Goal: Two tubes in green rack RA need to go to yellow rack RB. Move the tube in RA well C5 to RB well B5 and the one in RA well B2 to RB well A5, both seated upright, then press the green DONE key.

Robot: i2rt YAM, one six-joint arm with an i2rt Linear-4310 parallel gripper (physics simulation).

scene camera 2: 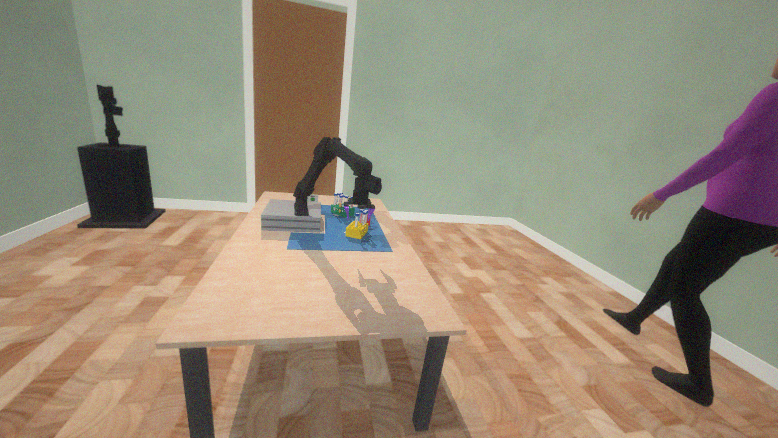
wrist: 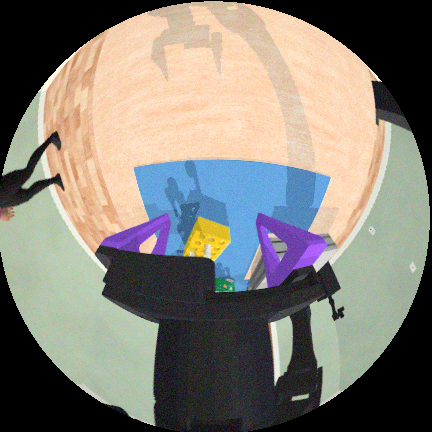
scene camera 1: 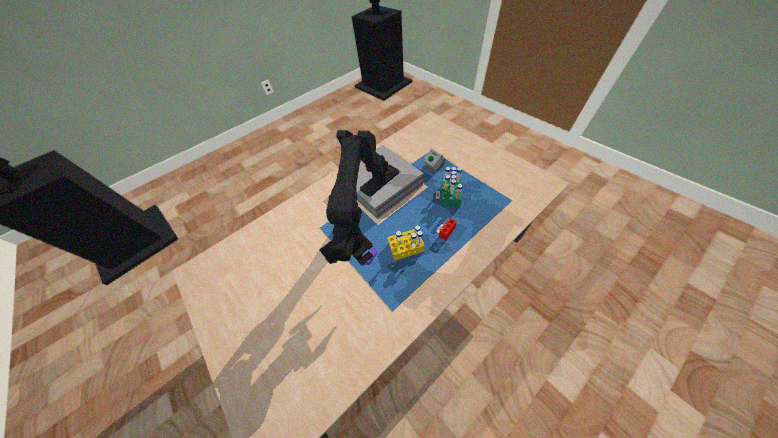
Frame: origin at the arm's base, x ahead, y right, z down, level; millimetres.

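Where they show: gripper, fingertip midpoint: (scene camera 2: 358,220) (wrist: 212,217) (scene camera 1: 361,254); arm's base, origin of the base link: (scene camera 2: 301,209) (scene camera 1: 380,180).
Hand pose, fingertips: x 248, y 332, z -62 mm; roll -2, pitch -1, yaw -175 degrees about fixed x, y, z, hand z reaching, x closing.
Each offset is from my fingertips to the top centre of the thing. Level surfaces: height alone.
The green rack RA (scene camera 1: 451,201) (scene camera 2: 338,210) (wrist: 226,285) holds several upright tubes with white-and-blue caps; the well labels are too small to read. The yellow rack RB @(dx +44, dy -180, dz +92 mm) (scene camera 1: 406,251) (scene camera 2: 356,231) (wrist: 213,231) stands nearer my gripper and holds several capped tubes toward one end, with open wells beside them. My gripper (wrist: 212,217) is open and empty, its purple fingers spread wide. It hangs above the mat beside the yellow rack in the first scene view, partly hidden by the arm. The green DONE key @(dx -168, dy -607, dz +68 mm) (scene camera 1: 430,158) (scene camera 2: 313,199) sits on a small grey box.
A red block @(dx +128, dy -348, dz +92 mm) (scene camera 1: 448,229) with holes lies on the blue mat @(dz +143 mm) (scene camera 1: 484,201) (scene camera 2: 304,242) (wrist: 240,185) between the racks, with a small white item beside it. The stepped grey base (scene camera 1: 402,193) (scene camera 2: 280,221) carries the arm. A person (scene camera 2: 734,163) stands right of the table.
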